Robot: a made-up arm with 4 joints.
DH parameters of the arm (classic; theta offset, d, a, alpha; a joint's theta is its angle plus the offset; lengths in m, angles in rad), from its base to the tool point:
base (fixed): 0 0.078 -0.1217 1.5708
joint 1: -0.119 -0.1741 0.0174 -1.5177
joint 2: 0 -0.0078 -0.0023 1.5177
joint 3: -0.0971 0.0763 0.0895 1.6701
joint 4: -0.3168 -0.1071 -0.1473 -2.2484
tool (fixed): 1.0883 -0.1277 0 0
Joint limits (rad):
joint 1: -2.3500..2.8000
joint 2: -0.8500..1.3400
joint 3: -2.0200..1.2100
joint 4: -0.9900..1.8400
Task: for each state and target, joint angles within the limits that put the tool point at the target. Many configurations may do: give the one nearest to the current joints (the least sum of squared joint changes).
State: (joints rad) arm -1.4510 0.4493 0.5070 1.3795
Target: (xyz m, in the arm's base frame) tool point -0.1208 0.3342 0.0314
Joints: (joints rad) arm -1.6481 0.7804 -0.1284 1.5150
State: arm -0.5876 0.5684 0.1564 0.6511
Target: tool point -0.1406 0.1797 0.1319
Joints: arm -0.6674 1.0086 0.3161 0.6284
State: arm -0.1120 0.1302 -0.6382 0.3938
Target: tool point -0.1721 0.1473 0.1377
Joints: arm 0.1108 -0.2007 -0.3883 -0.0570
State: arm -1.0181 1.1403 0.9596 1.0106
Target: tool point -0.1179 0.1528 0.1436
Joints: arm -1.3934 1.3400 1.1966 0.7759
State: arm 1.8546 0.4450 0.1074 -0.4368
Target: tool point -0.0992 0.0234 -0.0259
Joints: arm 1.9431 -0.4038 0.2129 -0.9381
